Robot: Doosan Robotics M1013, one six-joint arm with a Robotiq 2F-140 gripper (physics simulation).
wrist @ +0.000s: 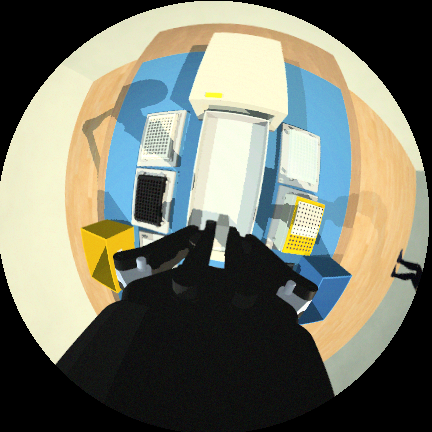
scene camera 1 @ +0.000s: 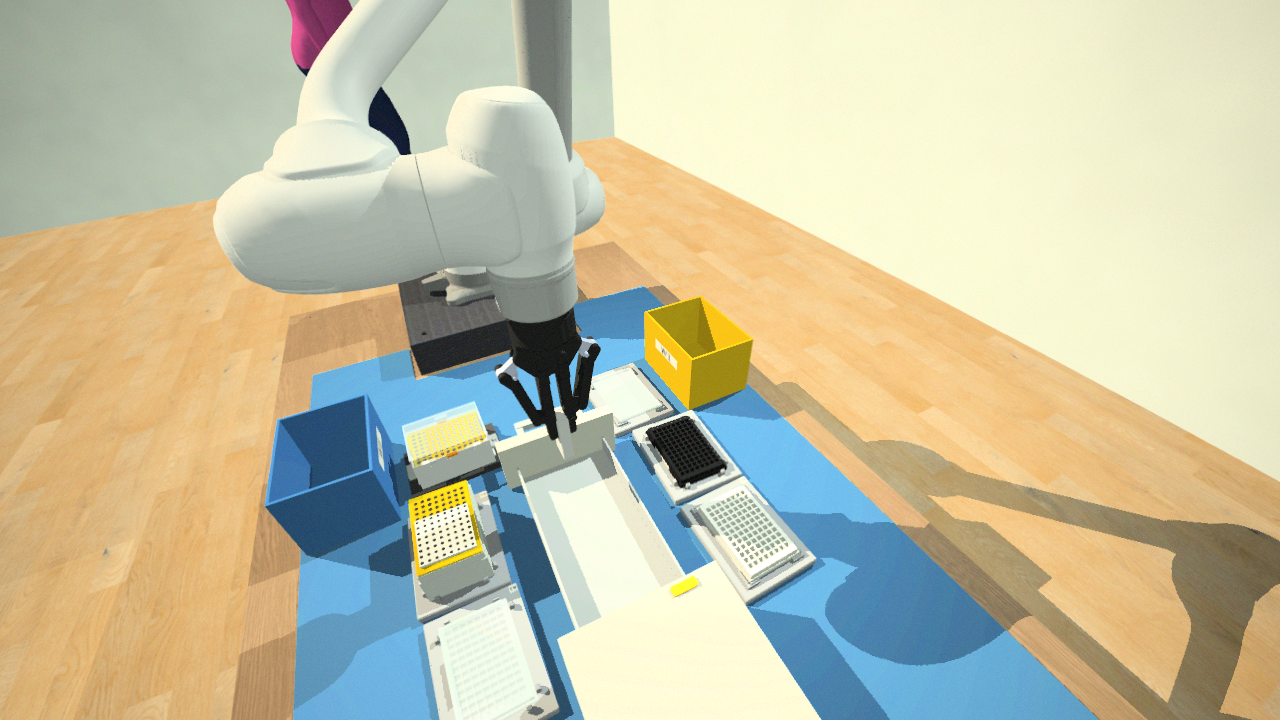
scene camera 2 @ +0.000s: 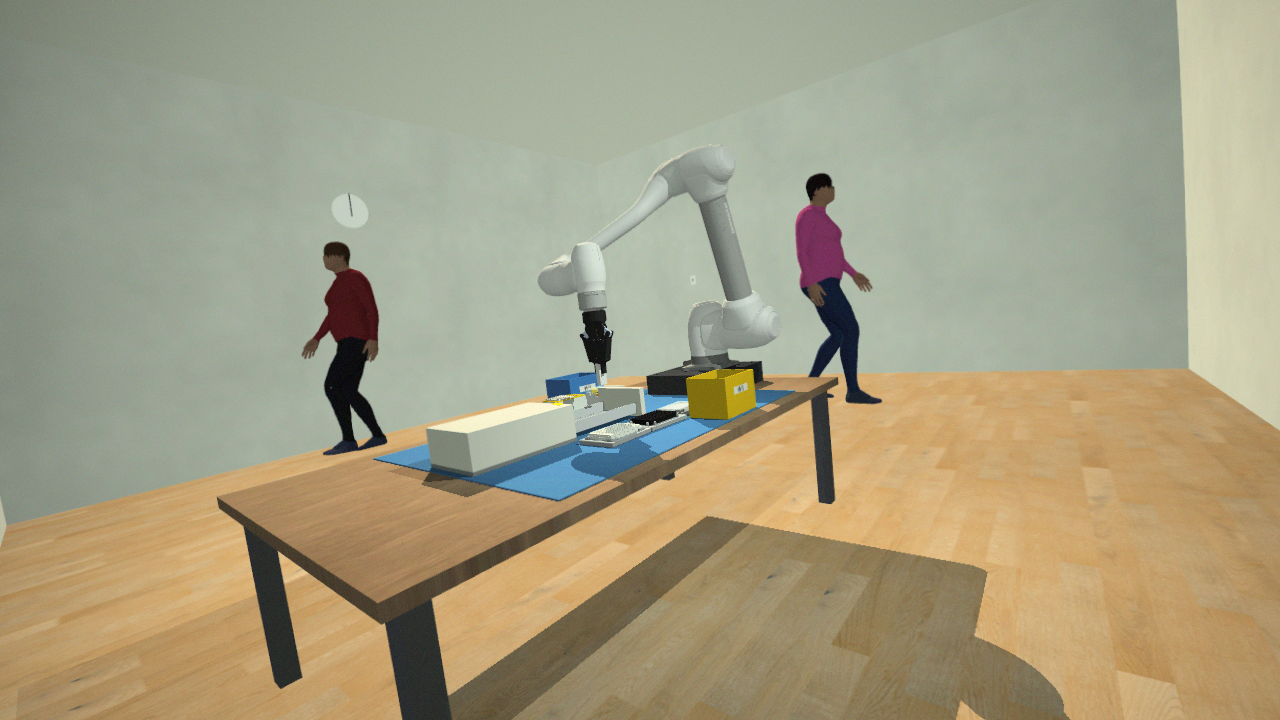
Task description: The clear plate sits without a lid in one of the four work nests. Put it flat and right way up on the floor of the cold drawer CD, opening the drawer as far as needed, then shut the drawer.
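Frame: origin at the arm's base, x right, y ahead, z up, level; centimetres.
Seen in the pictures: gripper, fingertip midpoint: [wrist: 222, 222] [scene camera 1: 565, 450] [scene camera 2: 602, 384]; arm's base, link origin: [scene camera 1: 480, 280] [scene camera 2: 710, 367].
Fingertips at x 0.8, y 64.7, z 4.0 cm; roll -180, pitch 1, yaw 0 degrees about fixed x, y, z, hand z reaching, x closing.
Observation:
Pixels of each thing's top centre, then the offset from my fingertips to it. "spot": a spot on its surface instead.
- Drawer CD, surface spot: [scene camera 1: 586, 528] spot: dx +0.5, dy +6.6, dz -9.9 cm
- black plate, top centre: [scene camera 1: 684, 445] [wrist: 146, 199] [scene camera 2: 653, 414] dx -19.8, dy +0.3, dz -9.1 cm
- white-rimmed plate, top centre: [scene camera 1: 746, 526] [scene camera 2: 614, 428] [wrist: 156, 134] dx -19.7, dy +17.5, dz -9.1 cm
- blue bin, top centre: [scene camera 1: 321, 443] [wrist: 323, 302] [scene camera 2: 574, 375] dx +31.7, dy -17.6, dz +0.3 cm
- yellow bin, top centre: [scene camera 1: 696, 324] [scene camera 2: 719, 373] [wrist: 96, 261] dx -32.9, dy -17.7, dz +0.3 cm
The clear plate seems to be the pale, translucent plate [scene camera 1: 487, 658] [wrist: 301, 155] in the front nest beside the cabinet, on the left in scene camera 1. It lies flat without a visible lid. Drawer CD [scene camera 1: 586, 528] [wrist: 227, 165] stands far out of its cream cabinet [scene camera 1: 689, 653] [scene camera 2: 501, 438] [wrist: 240, 75], and its visible floor is bare. My gripper [scene camera 1: 562, 434] [scene camera 2: 600, 370] [wrist: 222, 222] is shut with nothing between its fingers. It points down at the drawer's front panel [scene camera 1: 523, 456] [scene camera 2: 623, 399]; whether it touches the panel I cannot tell.
A black plate [scene camera 1: 687, 447] [wrist: 151, 199] and a white-rimmed plate [scene camera 1: 747, 528] [wrist: 160, 136] sit on one side of the drawer. Yellow tip racks [scene camera 1: 444, 528] [wrist: 306, 222] stand opposite. A blue bin [scene camera 1: 326, 474] [wrist: 325, 287] and a yellow bin [scene camera 1: 698, 353] [scene camera 2: 720, 394] [wrist: 107, 250] stand at the far corners.

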